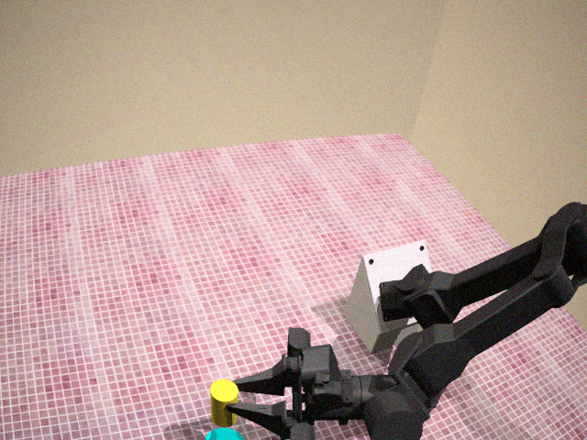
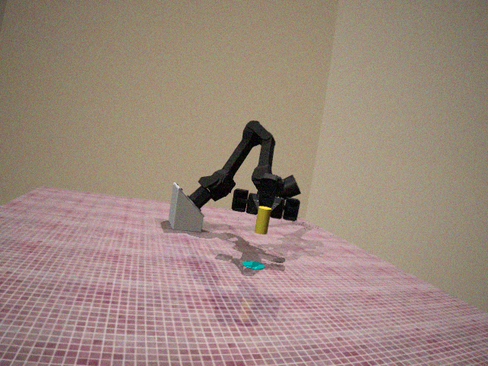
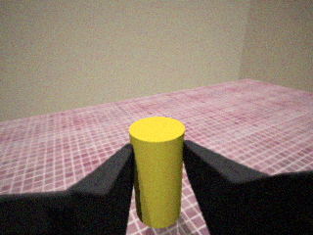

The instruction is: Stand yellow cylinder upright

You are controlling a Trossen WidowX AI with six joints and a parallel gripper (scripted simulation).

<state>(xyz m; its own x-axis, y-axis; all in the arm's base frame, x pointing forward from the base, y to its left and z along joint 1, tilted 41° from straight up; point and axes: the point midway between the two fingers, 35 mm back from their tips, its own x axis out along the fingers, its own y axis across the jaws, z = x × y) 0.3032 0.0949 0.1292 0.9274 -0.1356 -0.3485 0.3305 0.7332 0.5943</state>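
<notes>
Right now the cyan circle is 14 cm below my gripper tip. Also, from my gripper tip: yellow cylinder: 2 cm below.
</notes>
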